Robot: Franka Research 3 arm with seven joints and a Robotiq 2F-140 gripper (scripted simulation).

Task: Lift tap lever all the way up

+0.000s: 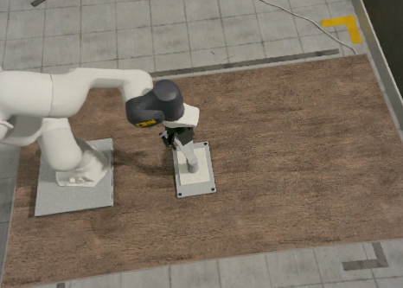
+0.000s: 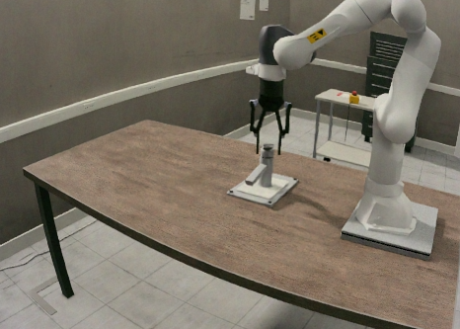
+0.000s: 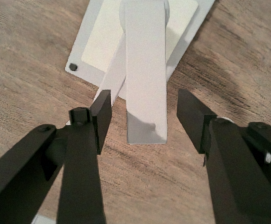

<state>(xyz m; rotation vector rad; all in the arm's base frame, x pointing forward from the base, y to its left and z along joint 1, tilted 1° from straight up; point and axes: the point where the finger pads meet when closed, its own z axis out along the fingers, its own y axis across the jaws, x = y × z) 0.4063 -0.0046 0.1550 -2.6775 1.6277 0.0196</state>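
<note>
Now: hand 30 mm to the left of the lever, 20 mm above it and 10 mm short of it. The rest, counted from my hand: white tap: 70 mm below, 40 mm to the right, 20 mm ahead.
</note>
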